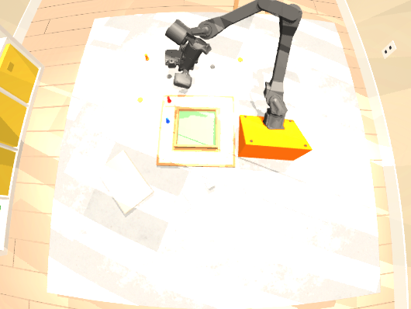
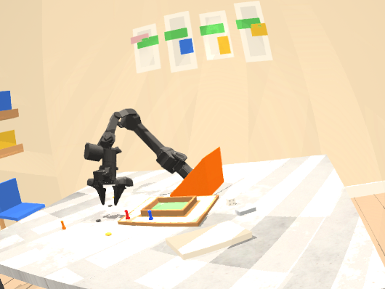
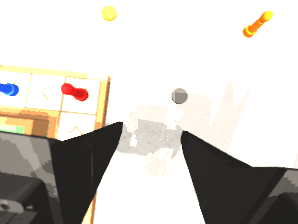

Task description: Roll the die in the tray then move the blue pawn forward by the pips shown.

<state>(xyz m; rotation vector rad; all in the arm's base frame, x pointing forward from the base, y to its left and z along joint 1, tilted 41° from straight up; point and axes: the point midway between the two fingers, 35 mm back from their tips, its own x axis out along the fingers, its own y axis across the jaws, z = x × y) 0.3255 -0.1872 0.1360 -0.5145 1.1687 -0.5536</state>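
Now: the red pawn 9 cm to the left of my gripper tip, 4 cm ahead of it and 2 cm below it. Round my gripper tip: green tray 21 cm to the left, 6 cm behind, 4 cm below; then orange pawn 15 cm to the right, 14 cm ahead, 3 cm below; then blue pawn 18 cm to the left, 5 cm ahead, 2 cm below.
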